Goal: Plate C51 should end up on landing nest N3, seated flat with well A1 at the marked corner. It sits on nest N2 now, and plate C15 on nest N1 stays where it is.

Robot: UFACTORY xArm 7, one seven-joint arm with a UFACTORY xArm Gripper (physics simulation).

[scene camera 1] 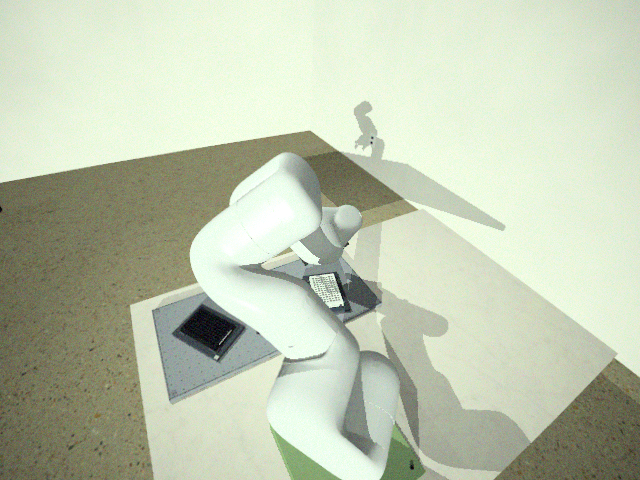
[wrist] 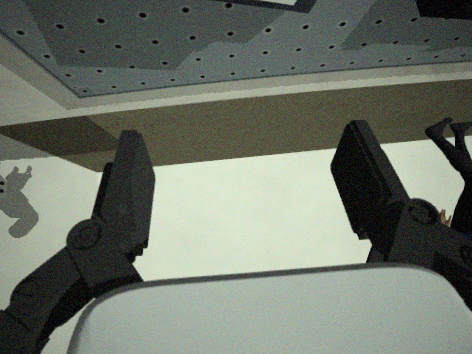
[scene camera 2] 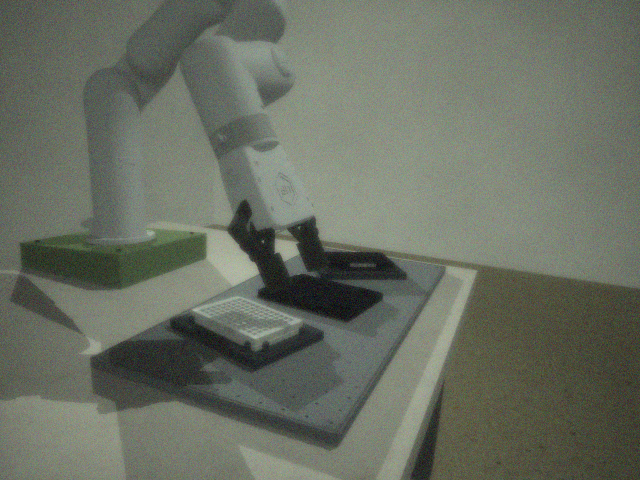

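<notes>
A white welled plate, apparently C51, lies on a dark nest at one end of the deck, apparently N3. It looks flat; labels and well A1 cannot be read. The middle nest, apparently N2, looks black and without a plate. A black plate, apparently C15, sits on the nest at the other end, with a pale corner mark. My gripper is open and empty, tilted, its fingertips low by the middle nest's arm-side edge.
The nests stand on a grey perforated deck on a pale table. The arm's green base block is behind the deck in scene camera 2. A person's dark legs show at the right in the wrist view.
</notes>
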